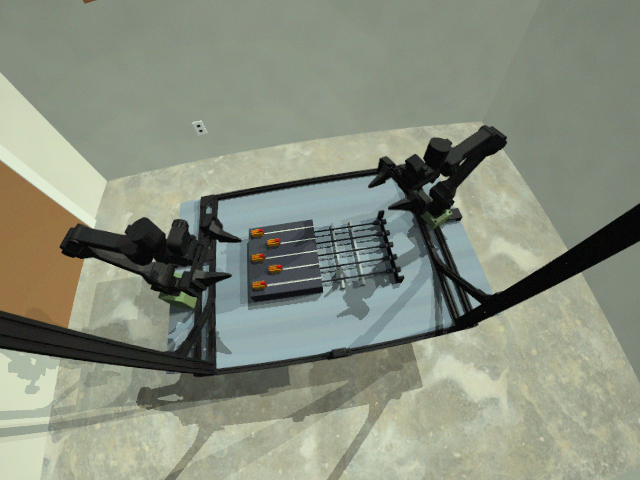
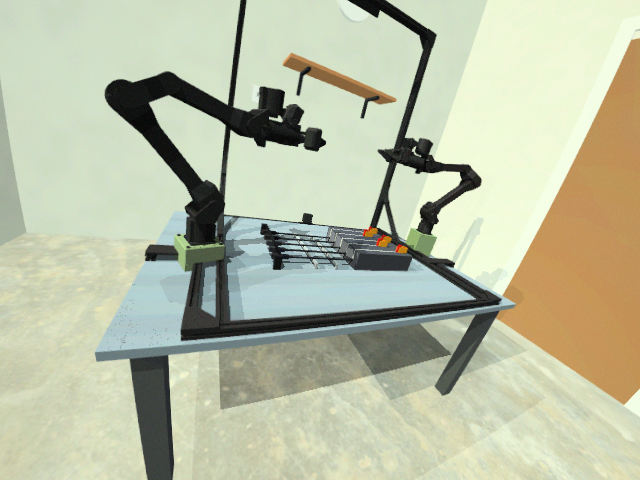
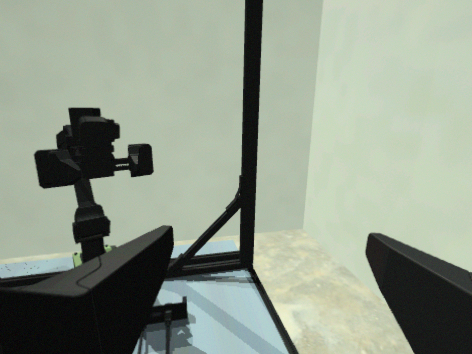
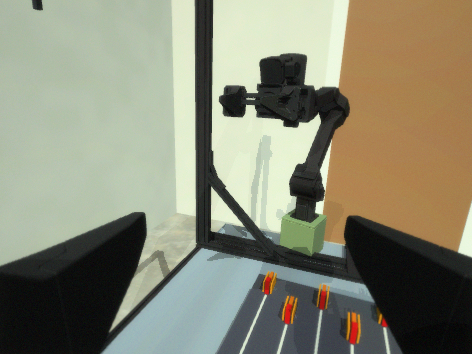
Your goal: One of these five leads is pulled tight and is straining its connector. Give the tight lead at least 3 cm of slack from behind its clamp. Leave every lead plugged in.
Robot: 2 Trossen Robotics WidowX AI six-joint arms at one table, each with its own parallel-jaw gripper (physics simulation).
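Frame: origin at the left arm's base, x ahead, y left, z up, level; millimetres.
Seen in the pictures: left gripper, fingertip midpoint: [image 1: 236, 257] [image 2: 381, 150] [image 3: 268, 239] [image 4: 239, 99]; right gripper, fingertip midpoint: [image 1: 378, 197] [image 3: 110, 170] [image 4: 247, 224]; left arm's base at its link origin: [image 1: 174, 286] [image 2: 423, 232] [image 4: 304, 216]; right arm's base at its link origin: [image 1: 435, 209] [image 2: 199, 239] [image 3: 94, 256].
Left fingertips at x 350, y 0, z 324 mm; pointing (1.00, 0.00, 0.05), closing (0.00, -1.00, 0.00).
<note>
Offsets run from my left fingertips to a thing's top centre. "pt": to the spot under its first point. Level surfaces: height alone.
A dark block [image 1: 289, 289] [image 2: 382, 260] [image 4: 300, 340] carries five orange-and-red pieces {pt dx -80, dy +153, dz -346 mm} [image 1: 257, 257] [image 2: 383, 241] [image 4: 323, 297], each at the end of a white line. Thin black leads {pt dx +330, dy +266, dz -407 mm} [image 1: 372, 248] run from the block across two pale bars {pt dx +300, dy +128, dz -414 mm} [image 1: 362, 281] {dx +236, dy +381, dz -413 mm} [image 2: 316, 265] to a black strip {pt dx +399, dy +230, dz -406 mm} [image 1: 390, 257] [image 2: 277, 260] [image 3: 170, 310] with several fittings. Which lead is tight cannot be told. My left gripper [image 1: 235, 258] [image 2: 379, 151] [image 3: 268, 239] is open and empty, high beyond the block's end. My right gripper [image 1: 378, 196] [image 2: 324, 142] [image 4: 247, 224] is open and empty, high above the strip's side.
A black frame [image 1: 336, 352] [image 2: 310, 317] borders the blue table top {dz -434 mm} [image 2: 118, 330]. Its uprights [image 3: 251, 125] [image 4: 203, 125] stand near the arms. A wooden shelf [image 2: 338, 79] is on the wall.
</note>
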